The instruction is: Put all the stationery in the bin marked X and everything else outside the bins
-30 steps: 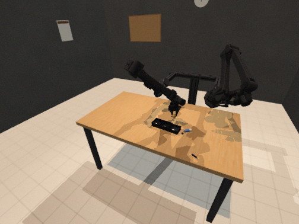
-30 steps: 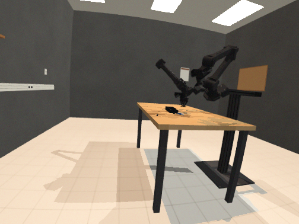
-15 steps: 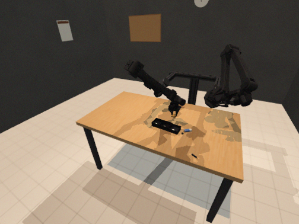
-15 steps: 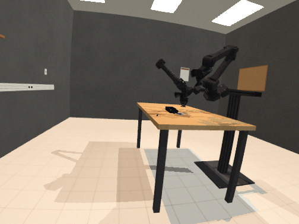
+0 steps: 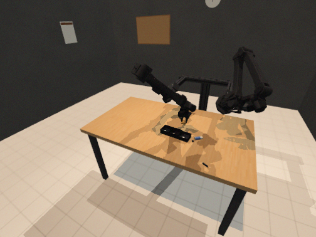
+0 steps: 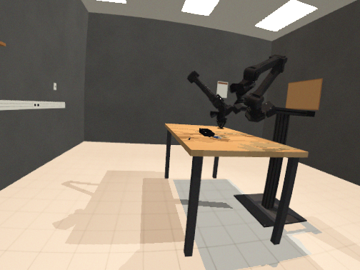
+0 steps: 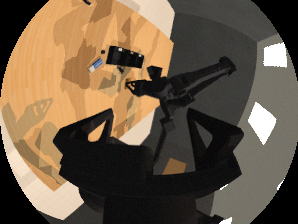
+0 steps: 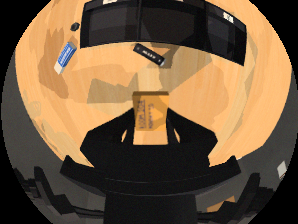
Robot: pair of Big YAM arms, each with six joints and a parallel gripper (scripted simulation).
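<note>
Right now my right hand is 12 cm short of the black bin unit, 5 cm above it and 3 cm to the left of it. The rest, counted from my right hand: orange item: right at my right hand; blue item: 16 cm to the left, 8 cm ahead, 6 cm below.
</note>
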